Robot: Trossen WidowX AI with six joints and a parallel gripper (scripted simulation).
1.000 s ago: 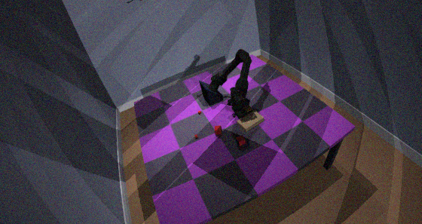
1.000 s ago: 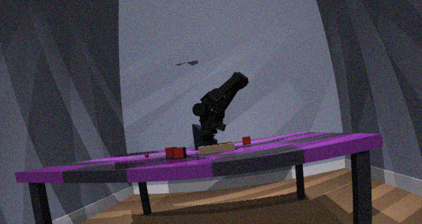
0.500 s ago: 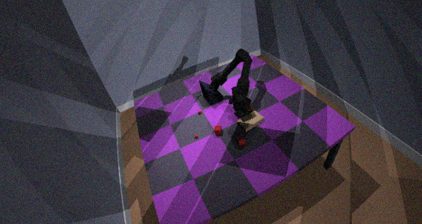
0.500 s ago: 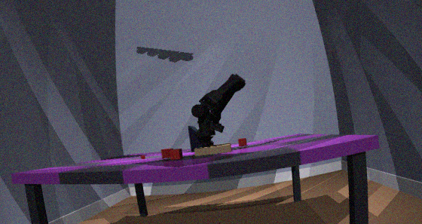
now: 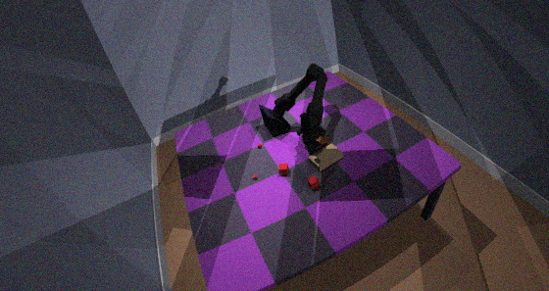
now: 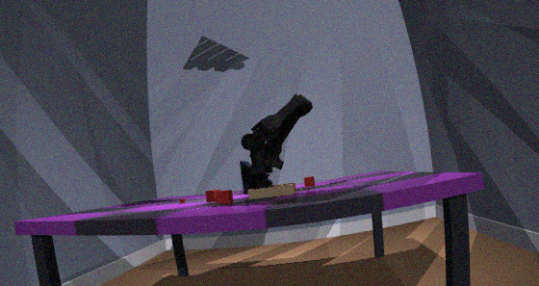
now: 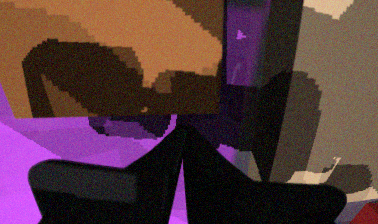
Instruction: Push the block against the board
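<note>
My gripper tip is now 7 cm to the right of the square orange block, 3 cm past it and 1 cm below it. The rest, counted from my gripper tip: board (9 cm ahead, 3 cm to the left, 1 cm above).
</note>
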